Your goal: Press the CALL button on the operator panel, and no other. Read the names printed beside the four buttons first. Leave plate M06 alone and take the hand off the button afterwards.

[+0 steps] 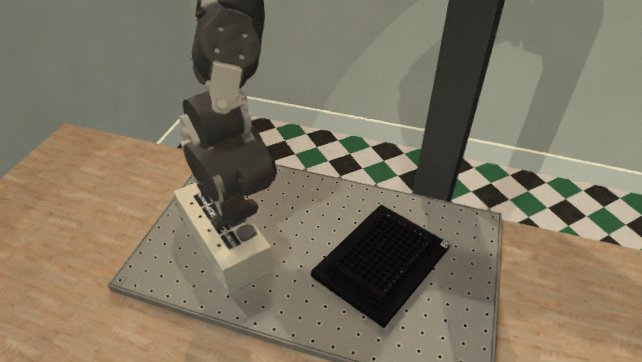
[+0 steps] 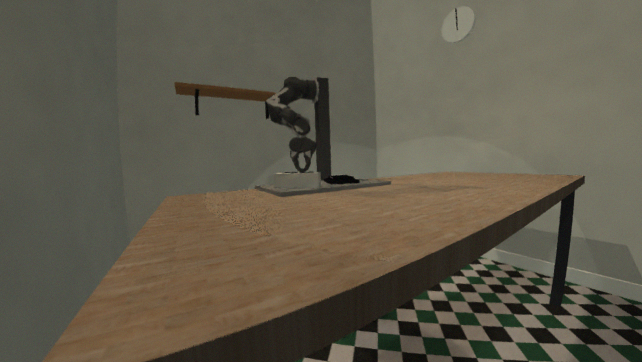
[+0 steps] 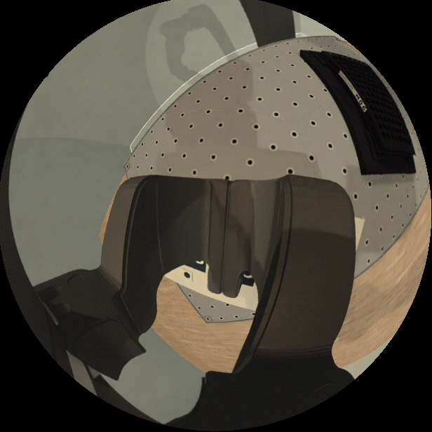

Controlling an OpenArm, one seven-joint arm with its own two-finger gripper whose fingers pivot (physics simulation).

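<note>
The cream operator panel stands at the left of the perforated board. A dark round button at its near end shows beside a label that seems to read RETRY. My gripper is shut and empty, pointing down, with its tips at the panel's top beside that button. The fingers hide the button there and most of its label; contact and the CALL name cannot be made out. The other labels are partly covered. Black plate M06 lies apart from the gripper.
The perforated board lies on the wooden table. A dark upright post rises at the board's back edge. A wooden shelf is on the wall behind the arm.
</note>
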